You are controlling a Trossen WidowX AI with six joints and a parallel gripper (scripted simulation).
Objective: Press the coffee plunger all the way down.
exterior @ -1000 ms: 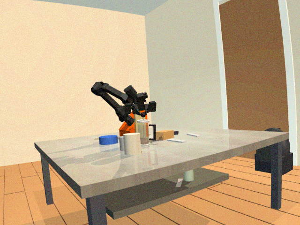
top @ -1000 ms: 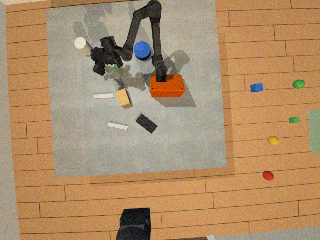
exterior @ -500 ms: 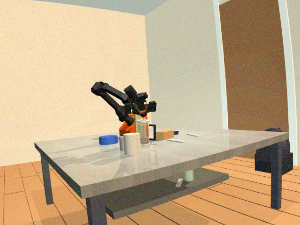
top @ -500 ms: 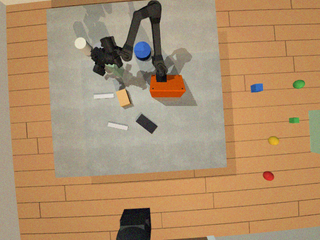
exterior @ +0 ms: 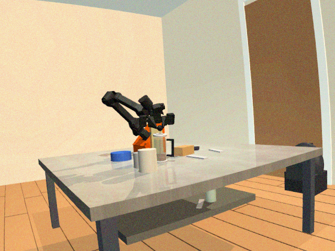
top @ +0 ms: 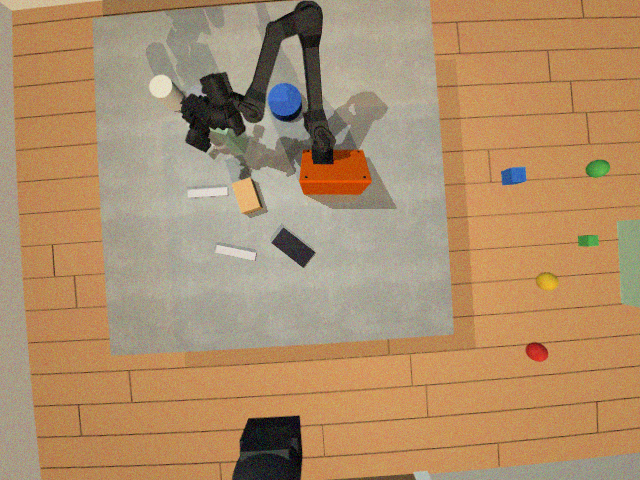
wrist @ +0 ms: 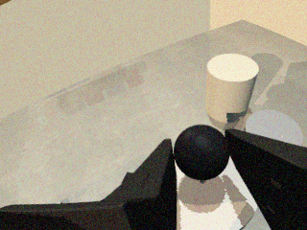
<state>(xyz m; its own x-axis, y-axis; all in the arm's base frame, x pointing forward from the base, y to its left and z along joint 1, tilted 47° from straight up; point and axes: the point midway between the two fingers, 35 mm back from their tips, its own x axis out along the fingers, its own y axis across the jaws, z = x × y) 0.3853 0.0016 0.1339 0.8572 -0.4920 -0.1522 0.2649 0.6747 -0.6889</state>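
The coffee press is 1 cm behind my gripper tip, 2 cm to the left of it and 9 cm below it. Also, from my gripper tip: grey cylinder: 3 cm ahead, 13 cm to the right, 14 cm below; cream cylinder: 14 cm ahead, 14 cm to the right, 13 cm below; pale green box: 10 cm behind, 2 cm to the left, 8 cm below.
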